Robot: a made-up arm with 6 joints. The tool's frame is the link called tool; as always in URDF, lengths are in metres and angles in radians.
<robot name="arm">
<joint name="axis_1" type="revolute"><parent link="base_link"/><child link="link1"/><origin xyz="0 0 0.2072"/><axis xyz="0 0 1"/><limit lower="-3.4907" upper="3.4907" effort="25" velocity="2.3"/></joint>
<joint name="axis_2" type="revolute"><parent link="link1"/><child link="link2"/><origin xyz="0 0 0"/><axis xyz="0 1 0"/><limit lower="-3.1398" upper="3.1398" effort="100" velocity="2"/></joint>
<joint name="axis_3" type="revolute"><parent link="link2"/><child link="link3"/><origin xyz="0 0 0.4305"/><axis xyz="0 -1 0"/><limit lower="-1.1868" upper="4.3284" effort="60" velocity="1"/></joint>
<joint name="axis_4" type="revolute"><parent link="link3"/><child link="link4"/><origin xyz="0 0 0"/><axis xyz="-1 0 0"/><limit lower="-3.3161" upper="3.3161" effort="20" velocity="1.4"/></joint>
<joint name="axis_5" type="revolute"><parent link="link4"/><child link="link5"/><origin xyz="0.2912 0 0"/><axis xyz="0 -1 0"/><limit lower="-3.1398" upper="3.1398" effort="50" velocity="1.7"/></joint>
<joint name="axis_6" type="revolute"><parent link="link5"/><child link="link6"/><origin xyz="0 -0.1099 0"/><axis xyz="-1 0 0"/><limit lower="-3.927" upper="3.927" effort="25" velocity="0.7"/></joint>
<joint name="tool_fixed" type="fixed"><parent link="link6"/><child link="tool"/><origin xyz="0 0 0"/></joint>
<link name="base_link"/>
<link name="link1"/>
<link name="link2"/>
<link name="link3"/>
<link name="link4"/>
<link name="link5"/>
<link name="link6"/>
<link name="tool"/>
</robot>
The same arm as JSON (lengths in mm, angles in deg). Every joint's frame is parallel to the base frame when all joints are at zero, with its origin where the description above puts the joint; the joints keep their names.
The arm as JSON. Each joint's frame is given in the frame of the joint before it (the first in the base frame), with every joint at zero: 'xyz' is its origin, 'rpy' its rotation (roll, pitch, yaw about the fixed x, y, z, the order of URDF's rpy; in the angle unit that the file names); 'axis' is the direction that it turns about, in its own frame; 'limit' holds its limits. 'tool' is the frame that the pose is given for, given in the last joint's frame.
{
  "units": {
    "length": "mm",
    "angle": "deg"
  },
  "joints": [
    {
      "name": "axis_1",
      "type": "revolute",
      "origin": {
        "xyz": [
          0.0,
          0.0,
          207.2
        ],
        "rpy": [
          0.0,
          0.0,
          0.0
        ]
      },
      "axis": [
        0.0,
        0.0,
        1.0
      ],
      "limit": {
        "lower": -200.0,
        "upper": 200.0
      }
    },
    {
      "name": "axis_2",
      "type": "revolute",
      "origin": {
        "xyz": [
          0.0,
          0.0,
          0.0
        ],
        "rpy": [
          0.0,
          0.0,
          0.0
        ]
      },
      "axis": [
        0.0,
        1.0,
        0.0
      ],
      "limit": {
        "lower": -179.9,
        "upper": 179.9
      }
    },
    {
      "name": "axis_3",
      "type": "revolute",
      "origin": {
        "xyz": [
          0.0,
          0.0,
          430.5
        ],
        "rpy": [
          0.0,
          0.0,
          0.0
        ]
      },
      "axis": [
        0.0,
        -1.0,
        0.0
      ],
      "limit": {
        "lower": -68.0,
        "upper": 248.0
      }
    },
    {
      "name": "axis_4",
      "type": "revolute",
      "origin": {
        "xyz": [
          0.0,
          0.0,
          0.0
        ],
        "rpy": [
          0.0,
          0.0,
          0.0
        ]
      },
      "axis": [
        -1.0,
        0.0,
        0.0
      ],
      "limit": {
        "lower": -190.0,
        "upper": 190.0
      }
    },
    {
      "name": "axis_5",
      "type": "revolute",
      "origin": {
        "xyz": [
          291.2,
          0.0,
          0.0
        ],
        "rpy": [
          0.0,
          0.0,
          0.0
        ]
      },
      "axis": [
        0.0,
        -1.0,
        0.0
      ],
      "limit": {
        "lower": -179.9,
        "upper": 179.9
      }
    },
    {
      "name": "axis_6",
      "type": "revolute",
      "origin": {
        "xyz": [
          0.0,
          -109.9,
          0.0
        ],
        "rpy": [
          0.0,
          0.0,
          0.0
        ]
      },
      "axis": [
        -1.0,
        0.0,
        0.0
      ],
      "limit": {
        "lower": -225.0,
        "upper": 225.0
      }
    }
  ],
  "tool": {
    "origin": {
      "xyz": [
        0.0,
        0.0,
        0.0
      ],
      "rpy": [
        0.0,
        0.0,
        0.0
      ]
    }
  }
}

